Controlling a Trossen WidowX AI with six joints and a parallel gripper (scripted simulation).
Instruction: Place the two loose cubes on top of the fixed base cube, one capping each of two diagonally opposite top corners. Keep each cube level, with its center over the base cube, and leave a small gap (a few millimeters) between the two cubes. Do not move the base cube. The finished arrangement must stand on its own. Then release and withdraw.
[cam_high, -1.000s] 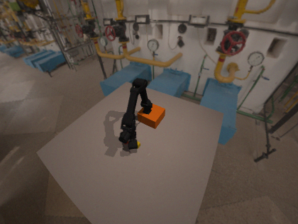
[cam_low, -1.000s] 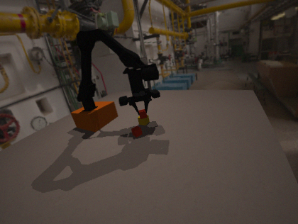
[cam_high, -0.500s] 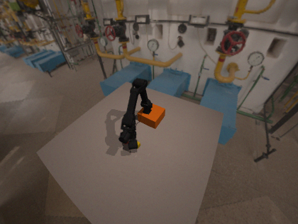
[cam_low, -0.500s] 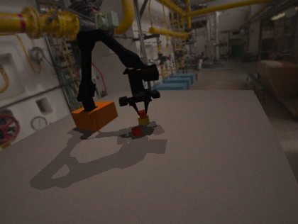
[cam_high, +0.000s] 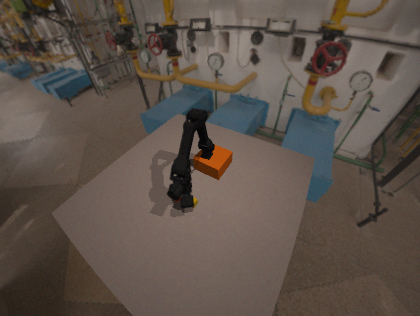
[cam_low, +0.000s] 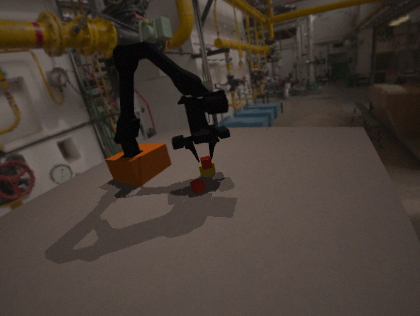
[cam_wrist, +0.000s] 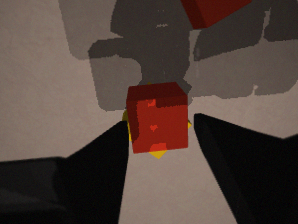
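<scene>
My gripper tip is 1 cm past the yellow base cube, 1 cm to the right of it and 4 cm above it.
</scene>
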